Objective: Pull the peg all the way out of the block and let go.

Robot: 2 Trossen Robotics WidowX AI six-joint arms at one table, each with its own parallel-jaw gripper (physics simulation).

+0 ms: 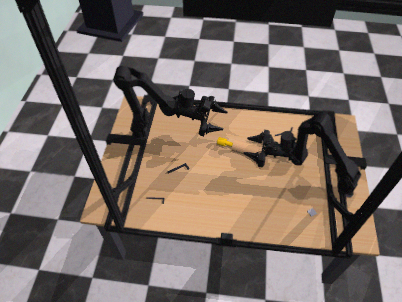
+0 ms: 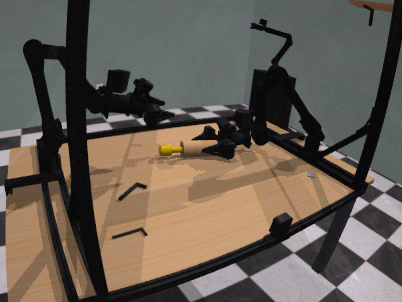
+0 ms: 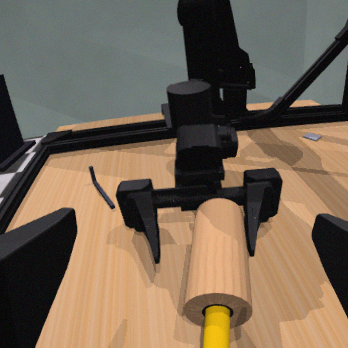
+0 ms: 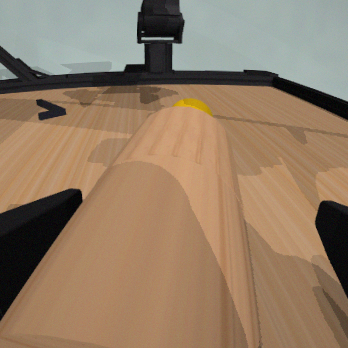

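Seen in the pictures: left gripper, fingertip midpoint: (image 1: 225,120) (image 2: 169,108) (image 3: 199,223); right gripper, fingertip midpoint: (image 1: 245,145) (image 2: 196,145) (image 3: 203,258) (image 4: 203,207); left arm's base, origin of the base link: (image 1: 140,133) (image 2: 50,170) (image 4: 158,72); right arm's base, origin of the base link: (image 1: 345,187) (image 2: 311,150) (image 3: 234,111).
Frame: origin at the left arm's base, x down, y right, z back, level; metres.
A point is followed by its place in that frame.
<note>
The yellow peg (image 1: 224,142) @(z -0.407, x -0.021, y -0.051 m) (image 2: 165,150) @(z -0.387, x -0.015, y -0.046 m) (image 3: 217,327) @(z -0.430, x -0.018, y -0.059 m) (image 4: 192,106) @(z -0.404, x -0.026, y -0.065 m) has a thick head and a thinner shaft that enters the hole in the near end of the round wooden block (image 1: 239,146) @(z -0.481, x -0.031, y -0.041 m) (image 2: 192,149) @(z -0.475, x -0.019, y -0.031 m) (image 3: 220,255) @(z -0.486, x -0.037, y -0.055 m) (image 4: 150,240) @(z -0.549, x -0.036, y -0.055 m), which lies on its side. My left gripper (image 1: 224,120) @(z -0.400, x -0.148, y -0.071 m) (image 2: 169,109) @(z -0.400, x -0.148, y -0.071 m) (image 3: 199,223) @(z -0.400, x -0.148, y -0.071 m) is open and empty, above the table near the peg's head. My right gripper (image 1: 248,146) @(z -0.504, x -0.014, y -0.068 m) (image 2: 199,144) @(z -0.504, x -0.014, y -0.068 m) (image 3: 203,258) @(z -0.504, x -0.014, y -0.068 m) (image 4: 203,207) @(z -0.504, x -0.014, y -0.068 m) is open, its fingers on either side of the block's other end. The peg's inner end is hidden in the block.
Two bent black rods, one (image 1: 176,168) @(z -0.233, x 0.012, y 0.133 m) (image 2: 129,192) @(z -0.234, x 0.015, y 0.136 m) nearer the block and one (image 1: 155,198) @(z -0.199, x 0.014, y 0.304 m) (image 2: 127,233) @(z -0.196, x 0.015, y 0.305 m) nearer the front, lie on the table. A small grey piece (image 1: 311,212) @(z -0.849, x 0.017, y 0.174 m) (image 2: 311,175) @(z -0.845, x 0.016, y 0.176 m) (image 3: 312,136) @(z -0.846, x 0.016, y 0.171 m) lies at the right. A black frame (image 1: 175,236) @(z -0.336, x 0.021, y 0.436 m) borders the table.
</note>
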